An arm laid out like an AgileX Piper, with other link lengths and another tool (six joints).
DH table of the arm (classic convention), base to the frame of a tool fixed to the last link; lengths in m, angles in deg. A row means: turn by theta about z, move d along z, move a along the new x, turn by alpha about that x. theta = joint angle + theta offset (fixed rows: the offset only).
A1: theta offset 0; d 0.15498; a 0; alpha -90
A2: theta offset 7.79; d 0; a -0.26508; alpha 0
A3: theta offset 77.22; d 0; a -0.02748; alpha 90
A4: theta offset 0; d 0.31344; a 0; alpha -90
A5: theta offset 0; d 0; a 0; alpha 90
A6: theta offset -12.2; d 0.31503; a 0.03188; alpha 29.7
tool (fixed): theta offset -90; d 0.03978; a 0; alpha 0
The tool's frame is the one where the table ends.
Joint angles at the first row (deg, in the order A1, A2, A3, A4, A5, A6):
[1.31 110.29 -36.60 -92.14 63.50 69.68]
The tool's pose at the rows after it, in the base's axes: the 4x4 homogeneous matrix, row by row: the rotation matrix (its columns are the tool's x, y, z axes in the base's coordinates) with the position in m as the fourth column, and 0 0 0 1 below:
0.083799, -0.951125, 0.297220, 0.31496; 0.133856, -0.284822, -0.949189, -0.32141; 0.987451, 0.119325, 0.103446, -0.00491; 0, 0, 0, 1
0.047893, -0.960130, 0.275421, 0.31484; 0.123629, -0.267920, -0.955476, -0.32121; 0.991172, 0.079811, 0.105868, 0.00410; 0, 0, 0, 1
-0.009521, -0.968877, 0.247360, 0.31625; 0.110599, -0.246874, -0.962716, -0.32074; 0.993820, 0.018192, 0.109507, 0.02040; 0, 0, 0, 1
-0.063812, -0.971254, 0.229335, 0.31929; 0.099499, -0.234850, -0.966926, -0.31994; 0.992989, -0.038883, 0.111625, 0.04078; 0, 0, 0, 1
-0.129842, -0.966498, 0.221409, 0.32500; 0.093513, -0.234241, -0.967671, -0.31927; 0.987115, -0.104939, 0.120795, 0.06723; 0, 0, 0, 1
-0.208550, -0.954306, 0.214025, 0.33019; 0.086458, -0.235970, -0.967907, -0.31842; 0.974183, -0.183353, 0.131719, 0.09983; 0, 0, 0, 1
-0.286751, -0.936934, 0.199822, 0.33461; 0.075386, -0.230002, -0.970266, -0.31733; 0.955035, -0.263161, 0.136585, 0.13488; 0, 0, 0, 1
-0.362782, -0.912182, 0.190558, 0.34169; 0.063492, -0.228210, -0.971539, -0.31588; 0.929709, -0.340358, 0.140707, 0.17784; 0, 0, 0, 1
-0.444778, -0.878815, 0.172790, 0.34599; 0.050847, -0.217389, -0.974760, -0.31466; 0.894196, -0.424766, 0.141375, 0.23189; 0, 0, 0, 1
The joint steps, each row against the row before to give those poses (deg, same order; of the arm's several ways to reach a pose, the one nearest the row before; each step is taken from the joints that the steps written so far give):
[0.00 -1.34 0.00 0.39 0.13 0.23]
[0.00 -2.17 0.00 1.14 0.00 0.06]
[0.00 -3.76 0.00 1.57 0.00 -0.30]
[0.00 -4.57 0.00 1.58 -0.11 -1.51]
[0.00 -5.38 0.11 0.89 -0.12 -1.64]
[0.00 -6.42 -0.02 1.01 -0.19 -2.09]
[0.00 -6.02 -1.32 1.93 0.00 -3.00]
[0.00 -5.53 -3.20 2.49 0.13 -4.61]
[0.00 -4.96 -5.60 3.47 0.94 -5.90]

